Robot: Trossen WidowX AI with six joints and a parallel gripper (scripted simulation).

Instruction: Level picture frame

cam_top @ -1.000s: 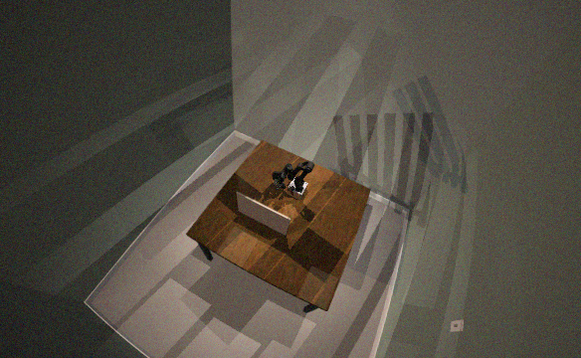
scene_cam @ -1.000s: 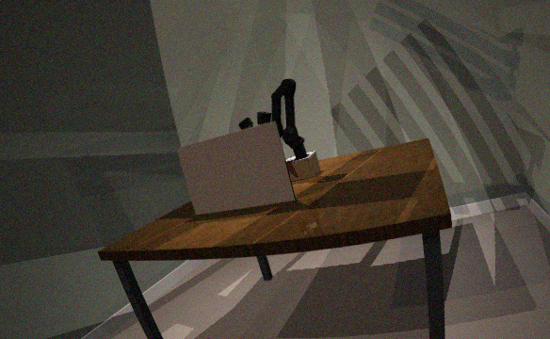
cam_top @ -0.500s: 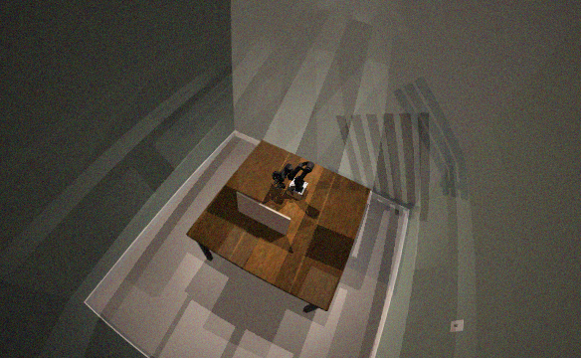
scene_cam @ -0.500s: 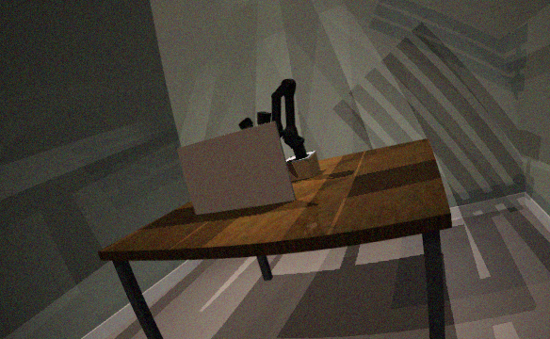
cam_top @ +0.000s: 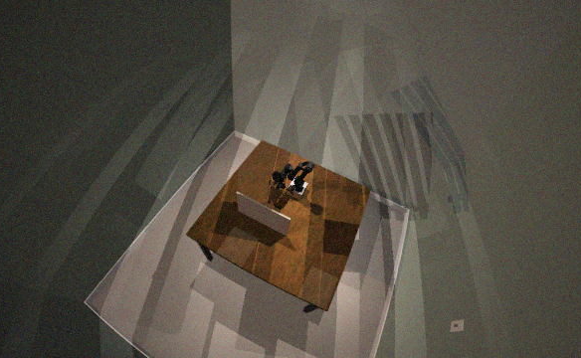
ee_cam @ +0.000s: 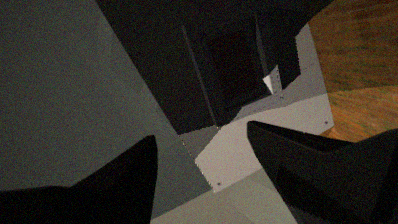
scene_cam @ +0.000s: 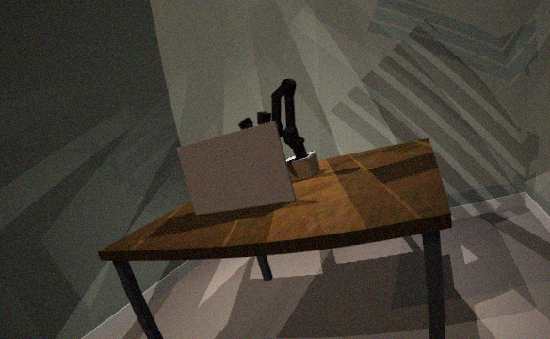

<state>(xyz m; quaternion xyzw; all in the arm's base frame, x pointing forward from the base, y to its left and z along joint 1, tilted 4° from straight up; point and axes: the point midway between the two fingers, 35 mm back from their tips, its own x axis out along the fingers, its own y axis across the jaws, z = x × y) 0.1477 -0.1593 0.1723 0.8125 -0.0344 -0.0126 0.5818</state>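
Now: gripper tip 210 mm short of the picture frame, 90 mm above it and 10 mm to the right of it. Round my gripper tip: wall panel: 220 mm ahead, 100 mm below.
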